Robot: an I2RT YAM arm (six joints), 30 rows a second.
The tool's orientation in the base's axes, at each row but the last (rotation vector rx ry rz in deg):
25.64, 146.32, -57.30
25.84, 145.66, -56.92
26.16, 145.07, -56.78
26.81, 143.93, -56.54
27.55, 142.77, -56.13
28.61, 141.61, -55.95
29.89, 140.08, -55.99
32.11, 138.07, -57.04
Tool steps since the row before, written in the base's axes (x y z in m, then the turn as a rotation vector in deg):
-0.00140, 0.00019, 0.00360, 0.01, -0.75, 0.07
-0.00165, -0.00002, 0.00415, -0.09, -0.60, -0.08
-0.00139, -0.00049, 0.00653, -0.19, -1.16, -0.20
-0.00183, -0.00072, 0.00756, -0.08, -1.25, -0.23
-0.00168, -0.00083, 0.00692, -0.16, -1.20, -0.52
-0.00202, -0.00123, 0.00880, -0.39, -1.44, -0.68
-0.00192, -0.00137, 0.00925, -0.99, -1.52, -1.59
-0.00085, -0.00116, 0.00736, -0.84, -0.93, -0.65
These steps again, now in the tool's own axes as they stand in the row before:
-0.00031, -0.00254, -0.00290, -0.16, -0.56, 0.48
-0.00042, -0.00310, -0.00318, 0.02, -0.41, 0.45
-0.00186, -0.00468, -0.00440, 0.07, -0.78, 0.90
-0.00214, -0.00560, -0.00501, -0.02, -0.77, 1.01
-0.00214, -0.00521, -0.00444, 0.20, -0.61, 1.15
-0.00304, -0.00665, -0.00544, 0.43, -0.80, 1.36
-0.00362, -0.00691, -0.00551, 1.40, -0.66, 1.85
-0.00366, -0.00519, -0.00398, 0.87, -0.70, 0.87

